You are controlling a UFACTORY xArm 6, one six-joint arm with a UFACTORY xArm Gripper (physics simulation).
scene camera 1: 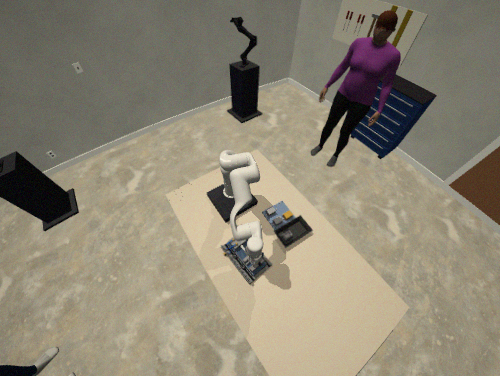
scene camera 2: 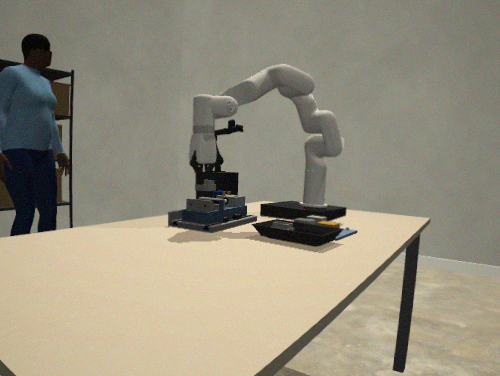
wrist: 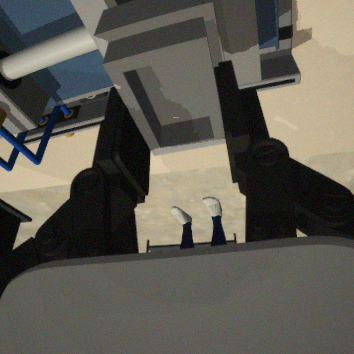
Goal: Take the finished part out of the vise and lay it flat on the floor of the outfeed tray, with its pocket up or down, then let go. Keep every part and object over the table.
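Frame: origin at the arm's base, x ahead, y left, z up, level; metres.
Where they show: gripper, fingertip midpoint: (scene camera 2: 203,184) (wrist: 178,98); arm's base, link origin: (scene camera 1: 231,191) (scene camera 2: 313,205).
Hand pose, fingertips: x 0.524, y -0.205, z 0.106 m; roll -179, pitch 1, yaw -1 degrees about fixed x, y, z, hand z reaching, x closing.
Note:
Each offset is from my fingertips to the centre of the thing. "spot": to the spot under its first point.
My gripper (scene camera 2: 205,183) (wrist: 178,98) points down at the vise and is shut on the finished part @[dx +0.000, dy +0.007, dz -0.004 m] (scene camera 2: 205,187) (wrist: 200,75), a light grey block with a stepped edge and a rectangular pocket facing up. In the scene camera 2 view the part shows just above the jaws of the vise @[dx -0.067, dy +0.002, dz -0.098 m] (scene camera 1: 243,261) (scene camera 2: 202,215) (wrist: 60,22); whether its underside clears them fully is hard to tell. The vise is blue and grey. The black outfeed tray (scene camera 1: 311,231) (scene camera 2: 300,237) stands apart from it, toward the table's right side in the scene camera 1 view, with a grey part @[dx -0.005, dy +0.308, dz -0.118 m] (scene camera 1: 286,234) (scene camera 2: 283,225) at one end.
A blue board @[spot: dx -0.214, dy +0.442, dz -0.139 m] (scene camera 1: 280,205) (scene camera 2: 348,233) beside the tray bears grey blocks and an orange block @[dx -0.114, dy +0.418, dz -0.121 m] (scene camera 1: 288,214) (scene camera 2: 328,224). The arm's black base plate (scene camera 1: 216,199) (scene camera 2: 280,210) is behind. Blue handle bars @[spot: dx -0.141, dy -0.063, dz -0.055 m] (wrist: 42,145) stick out beside the vise. The vise stands near a long table edge.

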